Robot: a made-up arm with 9 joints.
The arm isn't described. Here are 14 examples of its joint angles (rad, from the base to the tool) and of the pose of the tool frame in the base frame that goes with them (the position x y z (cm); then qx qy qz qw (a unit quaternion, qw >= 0)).
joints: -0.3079 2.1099 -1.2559 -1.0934 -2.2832 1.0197 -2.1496 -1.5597 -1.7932
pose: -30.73 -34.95 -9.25 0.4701 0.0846 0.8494 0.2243
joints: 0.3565 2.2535 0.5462 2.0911 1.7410 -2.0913 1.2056 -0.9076 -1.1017
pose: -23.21 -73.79 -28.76 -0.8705 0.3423 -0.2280 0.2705
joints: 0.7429 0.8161 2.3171 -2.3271 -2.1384 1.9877 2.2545 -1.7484 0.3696
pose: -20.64 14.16 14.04 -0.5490 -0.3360 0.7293 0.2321
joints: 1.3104 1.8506 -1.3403 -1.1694 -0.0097 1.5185 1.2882 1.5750 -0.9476
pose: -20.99 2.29 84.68 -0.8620 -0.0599 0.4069 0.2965
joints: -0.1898 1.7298 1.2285 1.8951 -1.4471 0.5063 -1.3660 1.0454 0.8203
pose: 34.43 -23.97 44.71 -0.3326 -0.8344 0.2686 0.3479
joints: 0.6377 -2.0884 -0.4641 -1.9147 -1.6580 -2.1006 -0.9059 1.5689 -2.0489
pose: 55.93 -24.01 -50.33 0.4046 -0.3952 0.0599 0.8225
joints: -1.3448 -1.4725 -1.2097 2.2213 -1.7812 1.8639 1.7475 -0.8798 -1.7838
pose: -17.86 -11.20 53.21 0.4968 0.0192 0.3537 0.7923
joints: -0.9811 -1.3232 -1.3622 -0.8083 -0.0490 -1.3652 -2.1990 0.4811 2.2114
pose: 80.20 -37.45 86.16 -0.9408 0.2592 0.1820 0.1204
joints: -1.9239 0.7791 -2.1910 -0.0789 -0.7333 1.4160 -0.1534 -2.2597 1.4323
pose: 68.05 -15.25 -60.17 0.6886 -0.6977 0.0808 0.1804
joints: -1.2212 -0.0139 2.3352 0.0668 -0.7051 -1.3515 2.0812 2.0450 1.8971
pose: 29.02 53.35 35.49 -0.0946 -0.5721 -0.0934 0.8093
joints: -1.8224 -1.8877 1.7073 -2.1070 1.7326 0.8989 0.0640 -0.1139 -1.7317
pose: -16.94 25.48 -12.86 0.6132 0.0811 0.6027 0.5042
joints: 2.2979 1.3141 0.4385 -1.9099 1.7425 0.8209 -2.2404 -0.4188 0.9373
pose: 41.79 45.27 -19.64 -0.4443 -0.0599 0.7673 0.4586
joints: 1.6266 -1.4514 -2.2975 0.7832 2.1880 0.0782 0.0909 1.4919 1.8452
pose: 48.56 1.68 -17.38 0.8023 0.2427 0.0972 0.5366
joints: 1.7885 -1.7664 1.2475 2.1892 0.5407 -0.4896 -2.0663 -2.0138 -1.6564
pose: 58.45 -3.16 62.48 0.4729 0.1402 -0.4525 0.7429
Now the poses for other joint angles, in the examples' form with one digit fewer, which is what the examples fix.
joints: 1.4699 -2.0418 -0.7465 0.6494 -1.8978 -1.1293 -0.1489 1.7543 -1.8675
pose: -1.6 41.0 -11.9 -0.494 0.255 -0.759 0.340
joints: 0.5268 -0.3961 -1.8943 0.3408 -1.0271 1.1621 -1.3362 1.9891 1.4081
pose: 70.7 -3.2 2.5 -0.059 0.695 -0.658 0.285
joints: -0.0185 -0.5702 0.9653 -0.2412 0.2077 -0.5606 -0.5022 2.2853 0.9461
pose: -0.8 25.4 -5.2 -0.584 -0.394 0.154 0.692
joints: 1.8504 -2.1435 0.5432 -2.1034 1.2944 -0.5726 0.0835 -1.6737 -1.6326
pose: 13.6 0.5 42.6 0.744 -0.089 0.173 0.639
